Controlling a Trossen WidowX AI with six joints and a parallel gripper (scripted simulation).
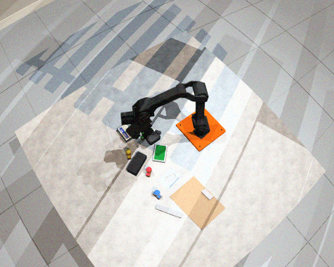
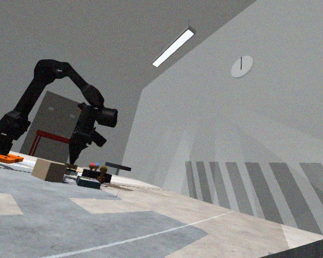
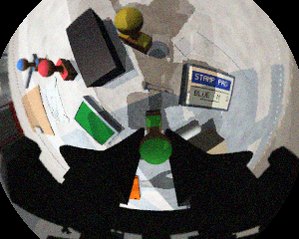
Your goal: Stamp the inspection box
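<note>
My gripper tip is now 110 mm to the right of the green ink pad and 40 mm above it. Round my gripper tip: marker 60 mm behind, 40 mm below, 10 mm to the right; green-knobbed stamp right at my gripper tip; dark tin 90 mm to the right, 50 mm ahead, 30 mm below.
</note>
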